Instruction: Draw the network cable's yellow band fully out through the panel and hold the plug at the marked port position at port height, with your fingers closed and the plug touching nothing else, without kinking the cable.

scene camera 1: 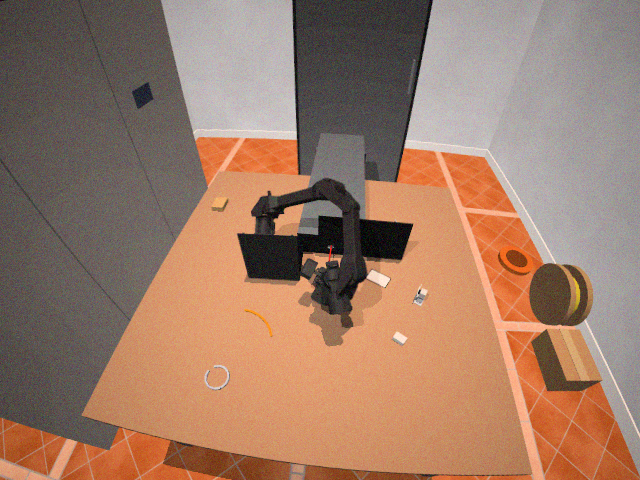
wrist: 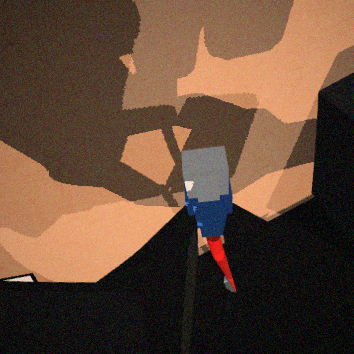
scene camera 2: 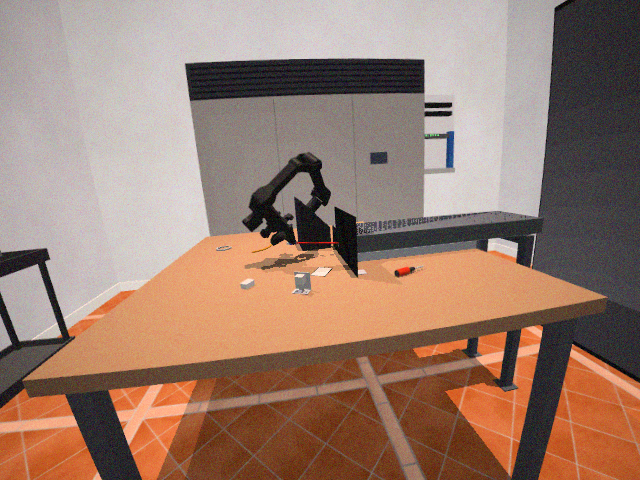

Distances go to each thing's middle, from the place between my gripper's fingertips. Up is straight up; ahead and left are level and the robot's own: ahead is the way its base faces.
The cable plug [wrist: 207,190] lies 10 mm behind my hand and 10 mm to the right of it.
